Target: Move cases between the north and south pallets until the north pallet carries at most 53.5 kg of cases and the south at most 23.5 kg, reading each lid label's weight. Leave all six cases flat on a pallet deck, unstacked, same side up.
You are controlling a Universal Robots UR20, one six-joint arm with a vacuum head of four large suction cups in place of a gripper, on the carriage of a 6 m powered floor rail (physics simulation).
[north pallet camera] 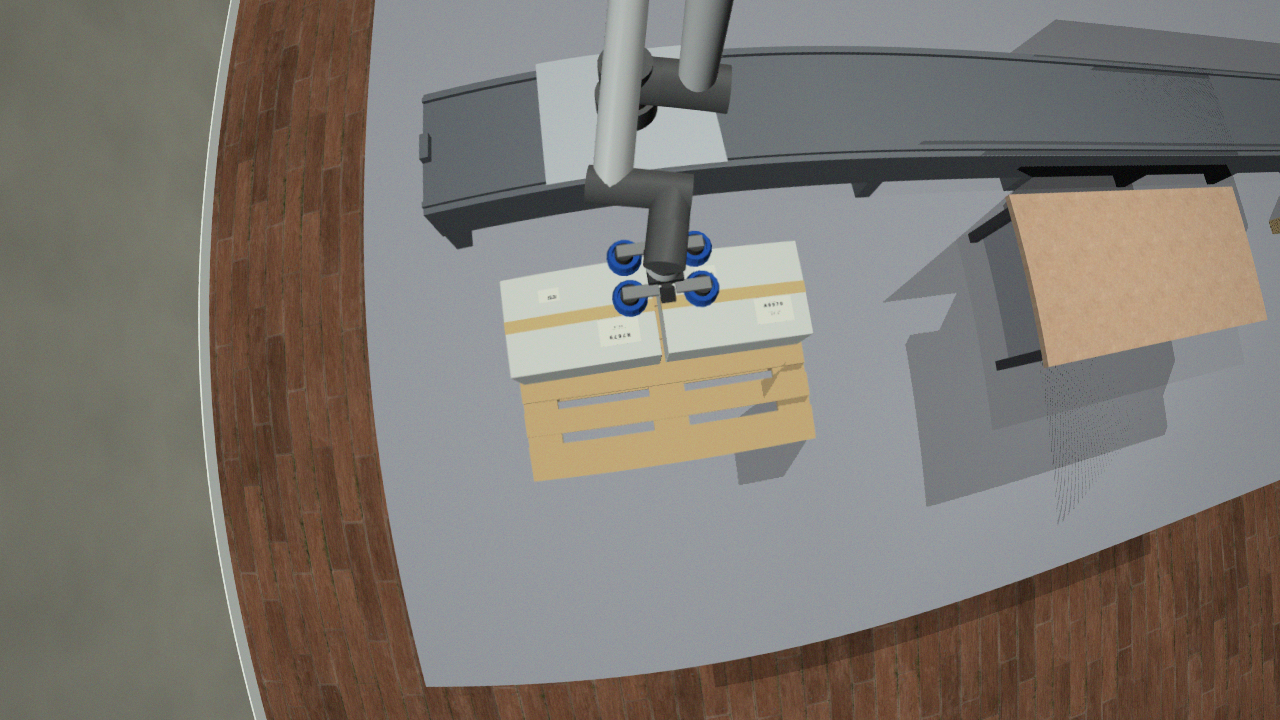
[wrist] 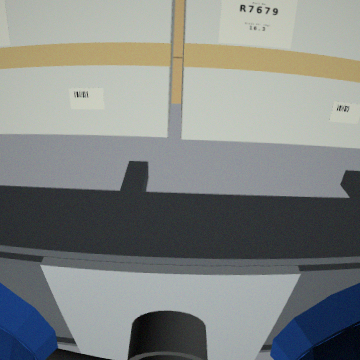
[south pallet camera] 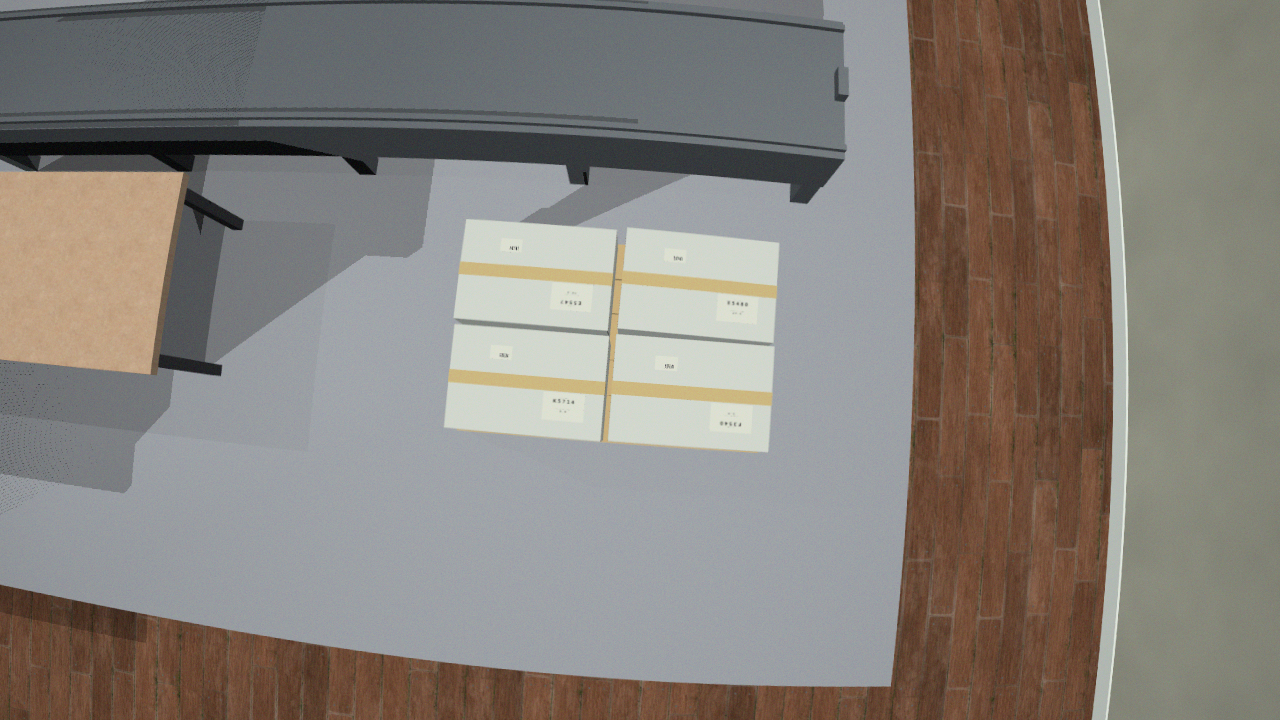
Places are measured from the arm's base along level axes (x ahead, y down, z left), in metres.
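Where they show: hand, tool point: (wrist: 163,252); arm's base, link origin: (wrist: 168,329).
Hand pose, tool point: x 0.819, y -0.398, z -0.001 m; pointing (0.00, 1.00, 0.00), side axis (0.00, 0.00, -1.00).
Observation:
Things, the pixels of their top centre, and the offset from my tool point. Level surfaces: height alone.
- left case, top centre: (wrist: 317,65) (north pallet camera: 578,316) dx -0.018, dy +0.532, dz -0.297 m
- right case, top centre: (wrist: 39,55) (north pallet camera: 735,294) dx -0.022, dy +0.547, dz +0.302 m
- tan table, surface height: dy +0.438 m
My gripper (north pallet camera: 662,272) (wrist: 167,335), a head of four blue suction cups, is empty, above the inner ends of two white cases on the north pallet (north pallet camera: 590,456). The left case (north pallet camera: 554,349) (wrist: 270,105) has a lid label reading R7679 and seemingly 16.3 in the wrist view. The right case (north pallet camera: 725,317) (wrist: 125,110) lies beside it across a narrow gap; its weight is unreadable. Four cases (south pallet camera: 532,313) (south pallet camera: 698,313) (south pallet camera: 528,416) (south pallet camera: 689,425) lie flat, two by two, on the south pallet (south pallet camera: 614,304); their weights are too small to read.
The grey floor rail (north pallet camera: 850,98) (south pallet camera: 447,71) runs behind both pallets, with the arm's pale carriage (north pallet camera: 568,116) (wrist: 100,300) near its north end. A tan table (north pallet camera: 1136,268) (south pallet camera: 80,268) stands between the pallets.

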